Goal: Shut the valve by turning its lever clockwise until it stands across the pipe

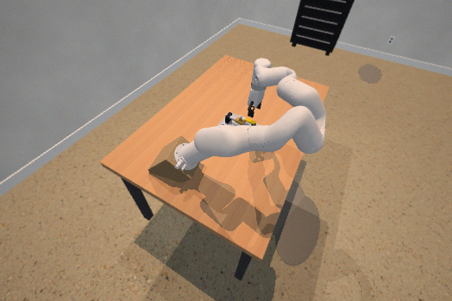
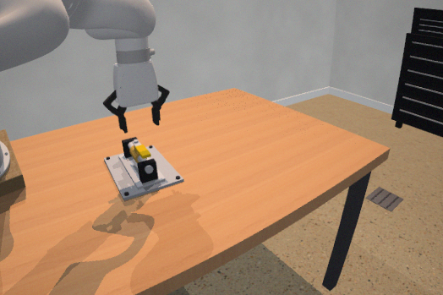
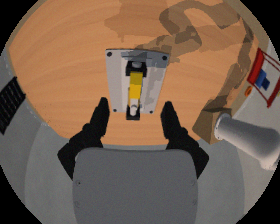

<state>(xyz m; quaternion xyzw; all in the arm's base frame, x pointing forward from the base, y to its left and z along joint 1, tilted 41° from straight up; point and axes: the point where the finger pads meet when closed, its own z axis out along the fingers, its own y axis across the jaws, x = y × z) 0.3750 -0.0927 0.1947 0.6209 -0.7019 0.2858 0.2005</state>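
My hand is 17 cm above the plate, 7 cm to the right of it and 1 cm short of it.
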